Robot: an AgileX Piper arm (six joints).
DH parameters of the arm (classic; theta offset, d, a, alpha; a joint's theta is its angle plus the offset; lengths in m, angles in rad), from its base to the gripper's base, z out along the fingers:
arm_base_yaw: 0 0.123 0 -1.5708
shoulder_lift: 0.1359 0 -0.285 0
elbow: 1.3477 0 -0.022 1.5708
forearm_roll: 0 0.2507 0 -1.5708
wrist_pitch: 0 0 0 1.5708
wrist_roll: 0 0.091 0 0
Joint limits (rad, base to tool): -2.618..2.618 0..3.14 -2.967..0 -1.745..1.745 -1.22..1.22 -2.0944..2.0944
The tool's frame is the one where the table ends.
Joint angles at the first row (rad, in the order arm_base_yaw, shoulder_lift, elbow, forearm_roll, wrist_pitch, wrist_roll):
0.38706, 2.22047, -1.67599, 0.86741, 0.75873, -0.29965
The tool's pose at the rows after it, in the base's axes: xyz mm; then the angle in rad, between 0 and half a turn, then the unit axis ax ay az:
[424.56, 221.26, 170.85, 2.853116, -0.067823, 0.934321, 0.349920]
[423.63, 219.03, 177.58, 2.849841, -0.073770, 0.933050, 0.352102]
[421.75, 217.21, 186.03, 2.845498, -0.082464, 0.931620, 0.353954]
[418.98, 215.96, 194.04, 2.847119, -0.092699, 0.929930, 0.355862]
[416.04, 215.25, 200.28, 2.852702, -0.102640, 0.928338, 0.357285]
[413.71, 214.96, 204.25, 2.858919, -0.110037, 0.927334, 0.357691]
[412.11, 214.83, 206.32, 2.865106, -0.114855, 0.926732, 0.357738]
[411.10, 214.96, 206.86, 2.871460, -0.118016, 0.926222, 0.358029]
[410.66, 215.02, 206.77, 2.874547, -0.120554, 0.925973, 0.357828]
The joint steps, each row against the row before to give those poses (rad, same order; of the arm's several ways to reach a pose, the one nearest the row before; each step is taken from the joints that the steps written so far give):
-0.00785, -0.00615, -0.00017, -0.00099, 0.01337, -0.00223
-0.00505, -0.01462, -0.00013, -0.00209, 0.01527, -0.00581
-0.00349, -0.01881, 0.00010, -0.00513, 0.01780, -0.00583
-0.00215, -0.01823, 0.00016, -0.00566, 0.02315, -0.00550
-0.00091, -0.01467, 0.00038, -0.00527, 0.02311, -0.00512
0.00007, -0.00963, 0.00021, -0.00531, 0.01758, -0.00247
0.00018, -0.00529, 0.00021, -0.00381, 0.01253, -0.00118
0.00034, -0.00154, 0.00005, -0.00121, 0.00904, -0.00166
0.00014, 0.00000, 0.00000, -0.00091, 0.00456, -0.00295

